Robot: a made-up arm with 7 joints. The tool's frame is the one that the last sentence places. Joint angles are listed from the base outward.
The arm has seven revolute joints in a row. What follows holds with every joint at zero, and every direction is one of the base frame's.
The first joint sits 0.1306 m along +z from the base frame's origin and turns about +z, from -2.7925 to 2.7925 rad.
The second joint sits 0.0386 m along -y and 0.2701 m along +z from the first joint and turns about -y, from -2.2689 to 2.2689 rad.
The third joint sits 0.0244 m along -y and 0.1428 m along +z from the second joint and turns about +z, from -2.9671 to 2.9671 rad.
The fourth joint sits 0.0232 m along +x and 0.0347 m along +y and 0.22 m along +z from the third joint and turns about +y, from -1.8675 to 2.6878 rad.
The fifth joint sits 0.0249 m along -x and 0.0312 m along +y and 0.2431 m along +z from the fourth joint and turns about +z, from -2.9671 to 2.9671 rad.
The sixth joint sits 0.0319 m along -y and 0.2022 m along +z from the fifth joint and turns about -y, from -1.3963 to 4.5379 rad.
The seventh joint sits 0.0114 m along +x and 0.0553 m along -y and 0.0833 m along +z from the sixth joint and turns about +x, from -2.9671 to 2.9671 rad.
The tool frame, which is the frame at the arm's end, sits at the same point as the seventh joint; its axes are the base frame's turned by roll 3.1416, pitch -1.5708 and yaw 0 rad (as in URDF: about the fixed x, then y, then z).
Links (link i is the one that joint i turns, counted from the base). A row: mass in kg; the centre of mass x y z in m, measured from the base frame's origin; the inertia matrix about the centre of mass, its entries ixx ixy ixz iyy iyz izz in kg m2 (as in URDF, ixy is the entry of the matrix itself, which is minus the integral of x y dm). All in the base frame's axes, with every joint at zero. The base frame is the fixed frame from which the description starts. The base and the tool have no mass.
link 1: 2.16; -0.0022 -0.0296 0.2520; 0.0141 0 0 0.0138 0.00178 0.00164
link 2: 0.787; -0.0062 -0.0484 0.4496; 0.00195 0 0 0.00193 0.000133 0.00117
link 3: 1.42; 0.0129 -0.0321 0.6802; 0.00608 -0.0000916 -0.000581 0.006 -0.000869 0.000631
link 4: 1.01; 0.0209 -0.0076 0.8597; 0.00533 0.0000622 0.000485 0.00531 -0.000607 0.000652
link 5: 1.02; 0.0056 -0.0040 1.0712; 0.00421 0 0 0.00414 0.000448 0.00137
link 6: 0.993; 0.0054 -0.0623 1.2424; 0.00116 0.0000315 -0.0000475 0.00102 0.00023 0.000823
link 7: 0.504; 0.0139 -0.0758 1.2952; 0.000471 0 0 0.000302 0 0.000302
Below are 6 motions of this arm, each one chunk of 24 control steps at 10 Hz.
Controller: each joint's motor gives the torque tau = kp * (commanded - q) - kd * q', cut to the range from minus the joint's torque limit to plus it. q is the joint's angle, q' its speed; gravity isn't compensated. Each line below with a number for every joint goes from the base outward.
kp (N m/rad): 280 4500 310 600 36 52 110
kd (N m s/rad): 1.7 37 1.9 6.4 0.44 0.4 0.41
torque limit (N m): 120 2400 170 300 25 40 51
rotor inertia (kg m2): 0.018 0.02 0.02 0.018 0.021 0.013 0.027
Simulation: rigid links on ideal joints. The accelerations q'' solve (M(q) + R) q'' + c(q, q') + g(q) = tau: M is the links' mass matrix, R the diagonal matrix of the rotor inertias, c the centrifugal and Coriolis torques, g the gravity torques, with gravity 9.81 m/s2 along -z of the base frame. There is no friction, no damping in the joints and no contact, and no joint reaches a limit. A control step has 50 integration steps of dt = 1/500 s. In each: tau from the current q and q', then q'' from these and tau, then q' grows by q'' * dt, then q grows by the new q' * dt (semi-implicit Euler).
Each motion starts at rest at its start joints. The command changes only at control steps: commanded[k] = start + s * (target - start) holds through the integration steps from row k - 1 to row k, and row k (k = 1, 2, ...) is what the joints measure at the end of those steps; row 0 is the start. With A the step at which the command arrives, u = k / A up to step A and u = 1 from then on. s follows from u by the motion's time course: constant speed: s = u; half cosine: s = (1 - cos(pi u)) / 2; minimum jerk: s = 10 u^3 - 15 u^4 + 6 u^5; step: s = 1 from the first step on.
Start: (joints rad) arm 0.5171 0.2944 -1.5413 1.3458 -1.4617 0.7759 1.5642
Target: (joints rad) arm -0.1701 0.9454 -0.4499 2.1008 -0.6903 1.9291 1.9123
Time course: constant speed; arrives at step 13
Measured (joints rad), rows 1 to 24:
1: 0.4765 0.3447 -1.4806 1.4318 -1.3991 0.8243 1.5780
2: 0.3972 0.3961 -1.3977 1.4639 -1.3194 0.9362 1.6003
3: 0.3552 0.4459 -1.3239 1.5260 -1.2537 1.0307 1.6244
4: 0.3170 0.4950 -1.2208 1.5765 -1.2129 1.1429 1.6500
5: 0.2622 0.5454 -1.1373 1.6327 -1.1504 1.2427 1.6761
6: 0.1925 0.5967 -1.0587 1.6892 -1.0641 1.3412 1.7026
7: 0.1388 0.6469 -0.9601 1.7505 -1.0060 1.4387 1.7287
8: 0.0885 0.6966 -0.8597 1.8168 -0.9539 1.5287 1.7548
9: 0.0179 0.7478 -0.7758 1.8770 -0.8809 1.6186 1.7812
10: -0.0397 0.7980 -0.6890 1.9400 -0.8094 1.7043 1.8077
11: -0.0913 0.8477 -0.5907 2.0023 -0.7664 1.7896 1.8340
12: -0.1518 0.8982 -0.5092 2.0614 -0.6989 1.8769 1.8606
13: -0.2045 0.9481 -0.4227 2.1221 -0.6337 1.9629 1.8873
14: -0.1571 0.9452 -0.4693 2.1211 -0.6912 1.9317 1.9006
15: -0.1772 0.9472 -0.4630 2.1098 -0.6514 1.9412 1.9070
16: -0.1650 0.9459 -0.4481 2.1180 -0.6721 1.9353 1.9098
17: -0.1724 0.9466 -0.4624 2.1134 -0.6677 1.9363 1.9112
18: -0.1700 0.9463 -0.4586 2.1156 -0.6574 1.9366 1.9119
19: -0.1691 0.9463 -0.4534 2.1151 -0.6755 1.9358 1.9121
20: -0.1711 0.9465 -0.4608 2.1147 -0.6607 1.9367 1.9124
21: -0.1696 0.9463 -0.4568 2.1154 -0.6652 1.9361 1.9123
22: -0.1701 0.9464 -0.4561 2.1148 -0.6703 1.9363 1.9123
23: -0.1703 0.9464 -0.4594 2.1152 -0.6617 1.9363 1.9124
24: -0.1701 0.9464 -0.4565 2.1149 -0.6677 1.9363 1.9124

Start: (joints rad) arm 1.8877 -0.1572 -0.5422 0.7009 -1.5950 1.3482 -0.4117
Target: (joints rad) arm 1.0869 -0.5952 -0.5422 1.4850 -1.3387 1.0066 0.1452
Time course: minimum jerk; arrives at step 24
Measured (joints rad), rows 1 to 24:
1: 1.8873 -0.1617 -0.5426 0.7194 -1.6236 1.3549 -0.4114
2: 1.8830 -0.1620 -0.5421 0.7167 -1.6057 1.3558 -0.4100
3: 1.8721 -0.1682 -0.5441 0.7312 -1.6109 1.3503 -0.4061
4: 1.8550 -0.1776 -0.5451 0.7507 -1.6085 1.3418 -0.3984
5: 1.8305 -0.1911 -0.5459 0.7766 -1.5980 1.3298 -0.3861
6: 1.7966 -0.2096 -0.5472 0.8135 -1.5949 1.3140 -0.3688
7: 1.7557 -0.2317 -0.5476 0.8552 -1.5791 1.2948 -0.3463
8: 1.7076 -0.2581 -0.5477 0.9056 -1.5685 1.2724 -0.3186
9: 1.6533 -0.2875 -0.5474 0.9603 -1.5507 1.2474 -0.2864
10: 1.5939 -0.3194 -0.5469 1.0197 -1.5328 1.2202 -0.2503
11: 1.5315 -0.3530 -0.5460 1.0812 -1.5127 1.1921 -0.2111
12: 1.4678 -0.3872 -0.5449 1.1433 -1.4915 1.1635 -0.1699
13: 1.4043 -0.4212 -0.5438 1.2044 -1.4702 1.1356 -0.1277
14: 1.3430 -0.4540 -0.5428 1.2627 -1.4487 1.1089 -0.0857
15: 1.2857 -0.4848 -0.5418 1.3167 -1.4286 1.0843 -0.0450
16: 1.2343 -0.5128 -0.5409 1.3650 -1.4102 1.0625 -0.0066
17: 1.1899 -0.5374 -0.5399 1.4065 -1.3940 1.0438 0.0284
18: 1.1532 -0.5579 -0.5392 1.4406 -1.3804 1.0287 0.0593
19: 1.1247 -0.5742 -0.5385 1.4668 -1.3695 1.0171 0.0853
20: 1.1047 -0.5861 -0.5379 1.4852 -1.3615 1.0091 0.1063
21: 1.0925 -0.5939 -0.5373 1.4964 -1.3564 1.0045 0.1219
22: 1.0869 -0.5981 -0.5367 1.5016 -1.3538 1.0025 0.1327
23: 1.0860 -0.5996 -0.5361 1.5026 -1.3532 1.0024 0.1391
24: 1.0872 -0.5998 -0.5355 1.5020 -1.3538 1.0030 0.1423

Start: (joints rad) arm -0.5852 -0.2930 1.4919 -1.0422 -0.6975 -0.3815 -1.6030
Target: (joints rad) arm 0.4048 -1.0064 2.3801 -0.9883 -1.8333 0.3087 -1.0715
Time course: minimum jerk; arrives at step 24
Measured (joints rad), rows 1 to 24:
1: -0.5842 -0.2949 1.5078 -1.0663 -0.7419 -0.3750 -1.6034
2: -0.5790 -0.2974 1.5034 -1.0551 -0.7161 -0.3795 -1.6018
3: -0.5635 -0.3061 1.5227 -1.0608 -0.7526 -0.3720 -1.5984
4: -0.5374 -0.3205 1.5436 -1.0574 -0.7660 -0.3641 -1.5912
5: -0.5041 -0.3419 1.5762 -1.0581 -0.8061 -0.3469 -1.5798
6: -0.4608 -0.3704 1.6161 -1.0570 -0.8528 -0.3243 -1.5635
7: -0.4068 -0.4060 1.6665 -1.0556 -0.9088 -0.2955 -1.5423
8: -0.3446 -0.4479 1.7242 -1.0541 -0.9736 -0.2610 -1.5162
9: -0.2773 -0.4952 1.7869 -1.0521 -1.0460 -0.2208 -1.4856
10: -0.2048 -0.5469 1.8546 -1.0501 -1.1239 -0.1766 -1.4512
11: -0.1278 -0.6014 1.9249 -1.0470 -1.2041 -0.1297 -1.4138
12: -0.0495 -0.6573 1.9961 -1.0436 -1.2860 -0.0809 -1.3744
13: 0.0270 -0.7130 2.0651 -1.0396 -1.3684 -0.0307 -1.3340
14: 0.1003 -0.7671 2.1311 -1.0354 -1.4485 0.0194 -1.2936
15: 0.1694 -0.8179 2.1924 -1.0306 -1.5241 0.0681 -1.2545
16: 0.2319 -0.8644 2.2476 -1.0258 -1.5931 0.1142 -1.2176
17: 0.2857 -0.9052 2.2950 -1.0210 -1.6541 0.1569 -1.1840
18: 0.3293 -0.9395 2.3337 -1.0166 -1.7058 0.1951 -1.1543
19: 0.3628 -0.9669 2.3635 -1.0126 -1.7469 0.2276 -1.1292
20: 0.3866 -0.9871 2.3846 -1.0090 -1.7769 0.2539 -1.1091
21: 0.4011 -1.0005 2.3975 -1.0061 -1.7964 0.2737 -1.0940
22: 0.4071 -1.0079 2.4033 -1.0040 -1.8069 0.2871 -1.0838
23: 0.4068 -1.0107 2.4040 -1.0029 -1.8108 0.2948 -1.0776
24: 0.4040 -1.0110 2.4027 -1.0025 -1.8112 0.2981 -1.0744

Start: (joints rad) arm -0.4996 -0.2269 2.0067 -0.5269 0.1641 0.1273 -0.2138
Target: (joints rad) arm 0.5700 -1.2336 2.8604 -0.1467 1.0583 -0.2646 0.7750
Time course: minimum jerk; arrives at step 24
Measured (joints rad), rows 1 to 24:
1: -0.4979 -0.2301 2.0139 -0.5434 0.1318 0.1441 -0.2135
2: -0.4894 -0.2338 2.0168 -0.5352 0.1551 0.1330 -0.2111
3: -0.4689 -0.2464 2.0319 -0.5332 0.1576 0.1346 -0.2041
4: -0.4411 -0.2672 2.0527 -0.5279 0.1702 0.1324 -0.1906
5: -0.4010 -0.2975 2.0817 -0.5169 0.2004 0.1260 -0.1689
6: -0.3504 -0.3386 2.1202 -0.5061 0.2257 0.1219 -0.1381
7: -0.2925 -0.3887 2.1639 -0.4895 0.2709 0.1122 -0.0981
8: -0.2252 -0.4483 2.2158 -0.4718 0.3167 0.1031 -0.0490
9: -0.1523 -0.5151 2.2719 -0.4501 0.3748 0.0888 0.0082
10: -0.0751 -0.5878 2.3325 -0.4264 0.4385 0.0715 0.0724
11: 0.0055 -0.6645 2.3960 -0.4005 0.5075 0.0494 0.1418
12: 0.0875 -0.7431 2.4608 -0.3729 0.5814 0.0222 0.2148
13: 0.1685 -0.8216 2.5255 -0.3449 0.6554 -0.0089 0.2895
14: 0.2464 -0.8976 2.5881 -0.3168 0.7288 -0.0436 0.3638
15: 0.3193 -0.9693 2.6471 -0.2896 0.7973 -0.0796 0.4359
16: 0.3854 -1.0345 2.7009 -0.2638 0.8591 -0.1153 0.5039
17: 0.4425 -1.0918 2.7480 -0.2401 0.9127 -0.1487 0.5661
18: 0.4893 -1.1400 2.7876 -0.2191 0.9569 -0.1784 0.6210
19: 0.5253 -1.1783 2.8189 -0.2012 0.9915 -0.2035 0.6675
20: 0.5505 -1.2064 2.8419 -0.1869 1.0164 -0.2235 0.7049
21: 0.5657 -1.2250 2.8568 -0.1762 1.0324 -0.2384 0.7329
22: 0.5721 -1.2352 2.8648 -0.1692 1.0409 -0.2484 0.7521
23: 0.5721 -1.2390 2.8676 -0.1655 1.0441 -0.2543 0.7637
24: 0.5693 -1.2394 2.8677 -0.1644 1.0447 -0.2566 0.7695

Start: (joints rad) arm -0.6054 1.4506 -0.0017 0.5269 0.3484 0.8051 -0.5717
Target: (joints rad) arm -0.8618 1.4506 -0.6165 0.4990 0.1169 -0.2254 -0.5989
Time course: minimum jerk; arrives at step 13
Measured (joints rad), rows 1 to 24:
1: -0.6054 1.4586 0.0005 0.5024 0.3034 0.8259 -0.5713
2: -0.6139 1.4557 -0.0155 0.5126 0.3182 0.7898 -0.5721
3: -0.6294 1.4555 -0.0514 0.5124 0.3061 0.7355 -0.5732
4: -0.6531 1.4565 -0.1087 0.5050 0.2649 0.6534 -0.5751
5: -0.6862 1.4549 -0.1825 0.5079 0.2553 0.5297 -0.5777
6: -0.7227 1.4558 -0.2696 0.5000 0.2084 0.3986 -0.5809
7: -0.7602 1.4554 -0.3590 0.4976 0.1792 0.2521 -0.5845
8: -0.7940 1.4556 -0.4448 0.4933 0.1464 0.1128 -0.5882
9: -0.8224 1.4560 -0.5182 0.4895 0.1166 -0.0110 -0.5917
10: -0.8447 1.4560 -0.5726 0.4879 0.1014 -0.1106 -0.5947
11: -0.8584 1.4563 -0.6069 0.4861 0.0892 -0.1762 -0.5968
12: -0.8634 1.4563 -0.6212 0.4863 0.0892 -0.2101 -0.5981
13: -0.8618 1.4564 -0.6239 0.4865 0.0899 -0.2190 -0.5988
14: -0.8598 1.4564 -0.6243 0.4868 0.0903 -0.2198 -0.5990
15: -0.8605 1.4564 -0.6241 0.4867 0.0904 -0.2194 -0.5991
16: -0.8627 1.4564 -0.6237 0.4863 0.0898 -0.2188 -0.5992
17: -0.8636 1.4564 -0.6235 0.4862 0.0898 -0.2187 -0.5992
18: -0.8621 1.4564 -0.6238 0.4864 0.0899 -0.2188 -0.5992
19: -0.8604 1.4564 -0.6242 0.4867 0.0902 -0.2191 -0.5992
20: -0.8606 1.4564 -0.6241 0.4867 0.0902 -0.2191 -0.5992
21: -0.8623 1.4564 -0.6238 0.4864 0.0899 -0.2189 -0.5992
22: -0.8633 1.4564 -0.6236 0.4863 0.0898 -0.2187 -0.5992
23: -0.8623 1.4564 -0.6238 0.4864 0.0899 -0.2188 -0.5992
24: -0.8608 1.4564 -0.6241 0.4867 0.0902 -0.2190 -0.5992

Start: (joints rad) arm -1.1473 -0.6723 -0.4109 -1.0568 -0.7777 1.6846 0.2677
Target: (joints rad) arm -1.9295 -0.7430 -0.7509 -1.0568 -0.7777 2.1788 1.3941
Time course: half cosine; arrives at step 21
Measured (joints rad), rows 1 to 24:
1: -1.1506 -0.6743 -0.4327 -1.0691 -0.8005 1.7044 0.2713
2: -1.1732 -0.6761 -0.4325 -1.0640 -0.7909 1.7143 0.2827
3: -1.1914 -0.6778 -0.4417 -1.0657 -0.7882 1.7276 0.3044
4: -1.2268 -0.6813 -0.4619 -1.0635 -0.8010 1.7488 0.3368
5: -1.2641 -0.6844 -0.4740 -1.0637 -0.7919 1.7738 0.3800
6: -1.3094 -0.6886 -0.4966 -1.0634 -0.7966 1.8024 0.4330
7: -1.3604 -0.6933 -0.5195 -1.0624 -0.7993 1.8342 0.4947
8: -1.4134 -0.6980 -0.5414 -1.0627 -0.7954 1.8681 0.5640
9: -1.4716 -0.7034 -0.5688 -1.0619 -0.7999 1.9037 0.6391
10: -1.5296 -0.7086 -0.5935 -1.0620 -0.7987 1.9400 0.7186
11: -1.5883 -0.7139 -0.6194 -1.0619 -0.7982 1.9763 0.8005
12: -1.6462 -0.7192 -0.6455 -1.0619 -0.8003 2.0117 0.8831
13: -1.7012 -0.7242 -0.6688 -1.0621 -0.7985 2.0456 0.9646
14: -1.7528 -0.7289 -0.6918 -1.0623 -0.7995 2.0771 1.0430
15: -1.7996 -0.7332 -0.7121 -1.0627 -0.7994 2.1057 1.1167
16: -1.8403 -0.7369 -0.7297 -1.0632 -0.7987 2.1308 1.1841
17: -1.8745 -0.7400 -0.7447 -1.0636 -0.7992 2.1517 1.2435
18: -1.9009 -0.7425 -0.7560 -1.0642 -0.7985 2.1682 1.2938
19: -1.9192 -0.7442 -0.7639 -1.0649 -0.7983 2.1797 1.3337
20: -1.9291 -0.7451 -0.7681 -1.0656 -0.7981 2.1860 1.3624
21: -1.9301 -0.7453 -0.7683 -1.0664 -0.7976 2.1869 1.3793
22: -1.9289 -0.7452 -0.7677 -1.0665 -0.7976 2.1857 1.3872
23: -1.9299 -0.7453 -0.7682 -1.0661 -0.7982 2.1856 1.3908
24: -1.9294 -0.7452 -0.7680 -1.0662 -0.7982 2.1857 1.3925

